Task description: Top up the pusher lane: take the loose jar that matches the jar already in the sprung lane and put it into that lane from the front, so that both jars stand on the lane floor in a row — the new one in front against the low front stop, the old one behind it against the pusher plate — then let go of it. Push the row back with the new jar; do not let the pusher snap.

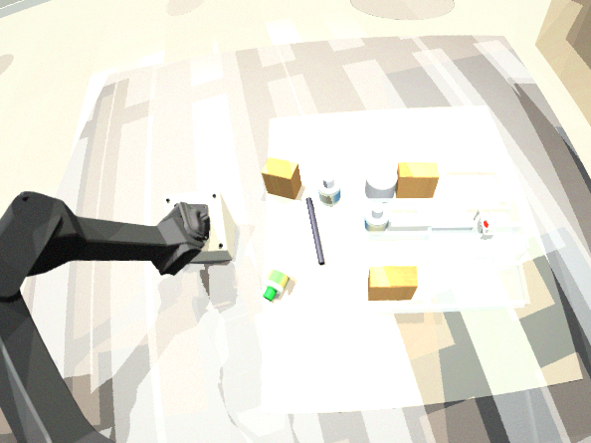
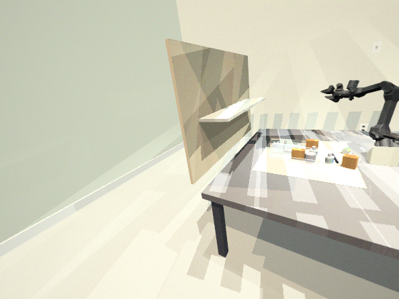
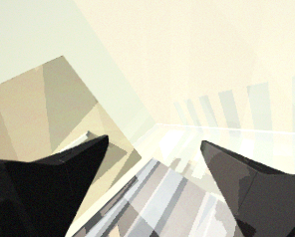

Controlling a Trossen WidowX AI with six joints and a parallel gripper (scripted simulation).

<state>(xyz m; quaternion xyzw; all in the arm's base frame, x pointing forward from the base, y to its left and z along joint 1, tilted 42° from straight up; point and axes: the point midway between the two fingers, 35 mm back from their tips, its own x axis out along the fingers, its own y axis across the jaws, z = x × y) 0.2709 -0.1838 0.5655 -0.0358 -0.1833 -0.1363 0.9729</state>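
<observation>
Right now the dark rod is 550 mm to the left of my gripper tip, 350 mm below it and 110 mm behind it. The rest, counted from my gripper tip: red mark: 520 mm to the left, 280 mm below, 190 mm ahead; then shelf: 600 mm to the left, 510 mm ahead, 10 mm above.
</observation>
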